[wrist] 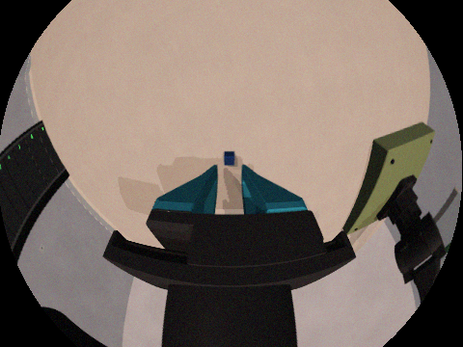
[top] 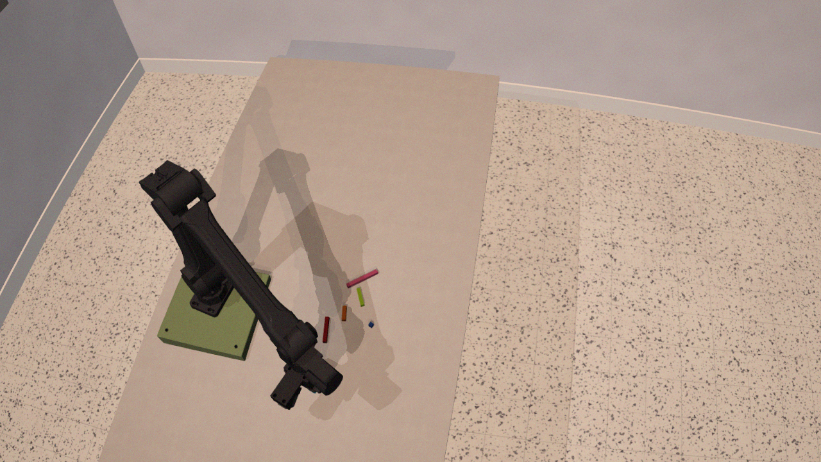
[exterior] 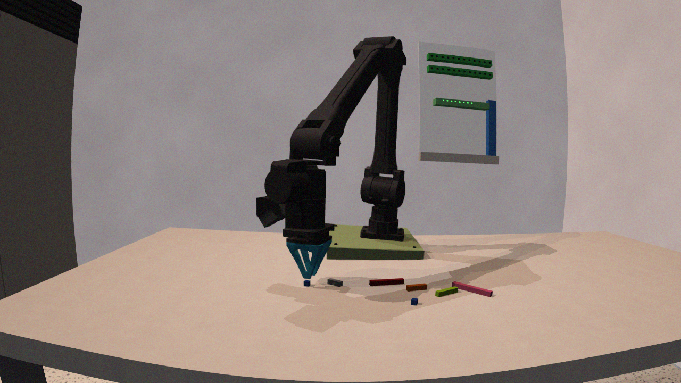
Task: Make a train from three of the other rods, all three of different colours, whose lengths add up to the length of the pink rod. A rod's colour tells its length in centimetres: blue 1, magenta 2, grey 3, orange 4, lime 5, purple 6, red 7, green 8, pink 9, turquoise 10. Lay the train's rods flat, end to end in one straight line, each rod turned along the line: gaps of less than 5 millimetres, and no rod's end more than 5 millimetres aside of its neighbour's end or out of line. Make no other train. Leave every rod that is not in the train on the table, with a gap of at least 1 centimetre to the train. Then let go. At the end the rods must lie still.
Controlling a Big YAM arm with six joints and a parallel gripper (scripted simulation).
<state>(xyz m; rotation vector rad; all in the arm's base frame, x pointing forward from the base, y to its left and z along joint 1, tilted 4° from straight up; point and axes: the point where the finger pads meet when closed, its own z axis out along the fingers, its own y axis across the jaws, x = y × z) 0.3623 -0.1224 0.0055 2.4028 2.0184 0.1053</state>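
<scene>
My gripper is now 5 cm to the right of the grey rod, 2 cm past it and 2 cm above it. Round my hand: red rod (15 cm to the left, 4 cm behind, 2 cm below); lime rod (27 cm to the left, 2 cm below, 1 cm ahead); orange rod (21 cm to the left, 2 cm below, 2 cm behind).
</scene>
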